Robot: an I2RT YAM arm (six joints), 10 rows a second.
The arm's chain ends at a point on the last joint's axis. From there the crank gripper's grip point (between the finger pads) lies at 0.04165 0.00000 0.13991 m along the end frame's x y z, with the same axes.
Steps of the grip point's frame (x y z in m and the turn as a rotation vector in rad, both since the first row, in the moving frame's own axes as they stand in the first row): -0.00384, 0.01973, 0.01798, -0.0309, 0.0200, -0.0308; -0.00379, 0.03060, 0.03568, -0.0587, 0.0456, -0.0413; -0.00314, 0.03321, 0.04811, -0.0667, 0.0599, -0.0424; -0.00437, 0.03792, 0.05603, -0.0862, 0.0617, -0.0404; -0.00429, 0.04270, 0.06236, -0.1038, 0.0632, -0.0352; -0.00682, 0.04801, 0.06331, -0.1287, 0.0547, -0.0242
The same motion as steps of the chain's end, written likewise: -0.00668, 0.01675, 0.01889, -0.0309, 0.0200, -0.0308; -0.01025, 0.02430, 0.03791, -0.0587, 0.0456, -0.0413; -0.01159, 0.02592, 0.05110, -0.0667, 0.0599, -0.0424; -0.01311, 0.02785, 0.05931, -0.0862, 0.0617, -0.0404; -0.01326, 0.02997, 0.06594, -0.1038, 0.0632, -0.0352; -0.01459, 0.03131, 0.06688, -0.1287, 0.0547, -0.0242
